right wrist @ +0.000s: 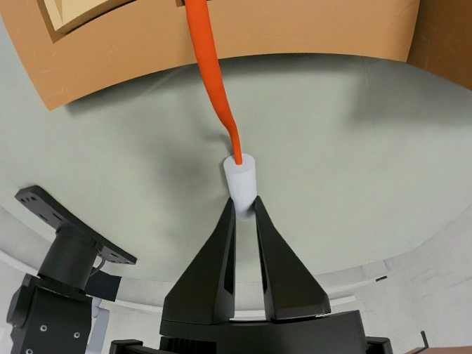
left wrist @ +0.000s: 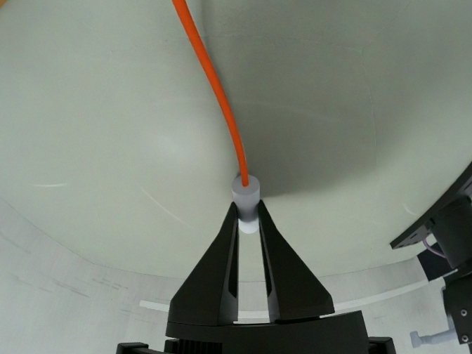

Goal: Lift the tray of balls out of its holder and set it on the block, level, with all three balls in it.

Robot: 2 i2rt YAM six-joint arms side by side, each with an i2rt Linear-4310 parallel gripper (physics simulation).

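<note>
An orange cord (left wrist: pixel 216 86) runs down from the top of the left wrist view into a grey-white cylindrical grip (left wrist: pixel 246 196). My left gripper (left wrist: pixel 247 205) is shut on this grip. In the right wrist view, an orange cord (right wrist: pixel 209 70) passes over a tan wooden body (right wrist: pixel 300 30) and ends in a white cylindrical grip (right wrist: pixel 240 180). My right gripper (right wrist: pixel 244 200) is shut on that grip. A pale wooden piece (right wrist: pixel 82 11), partly in view, sits in a recess of the tan body. The balls do not show, and I cannot tell which wooden part is the tray, holder or block.
The grey-green table (left wrist: pixel 110 125) (right wrist: pixel 310 175) lies under both grippers. A darker brown wooden face (right wrist: pixel 442 40) adjoins the tan body at the upper right. Each view shows a black arm base and mount, at the lower right (left wrist: pixel 452 225) and lower left (right wrist: pixel 70 255).
</note>
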